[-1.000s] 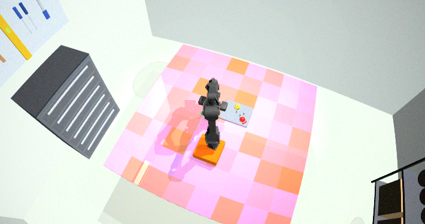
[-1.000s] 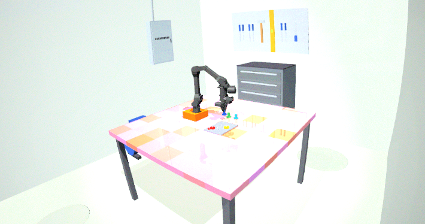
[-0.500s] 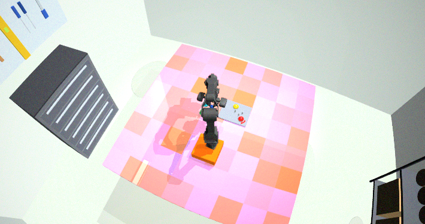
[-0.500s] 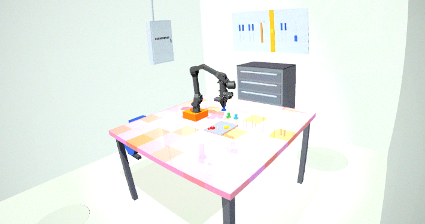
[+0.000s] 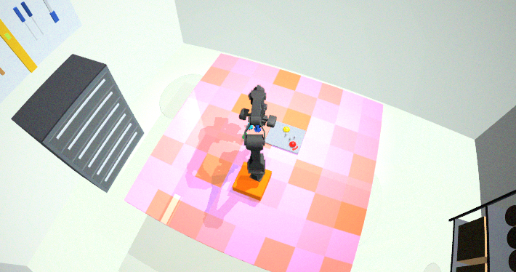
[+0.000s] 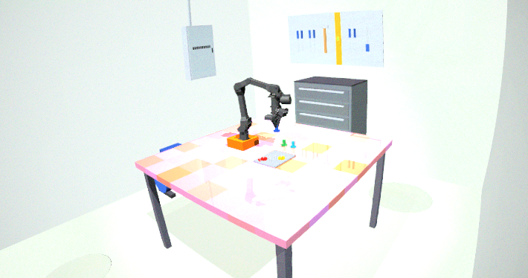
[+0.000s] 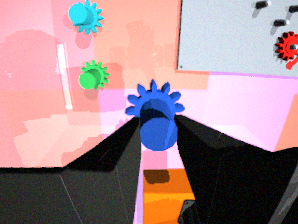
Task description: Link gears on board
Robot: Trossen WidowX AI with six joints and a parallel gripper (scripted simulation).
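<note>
Right now my gripper tip is 7 cm short of the red gear, 20 cm to the left of it and 14 cm above it. Also, from my gripper tip: cyan gear: 6 cm ahead, 8 cm to the left, 14 cm below; then blue gear: 1 cm below; then small green gear: 1 cm behind, 7 cm to the left, 14 cm below.
</note>
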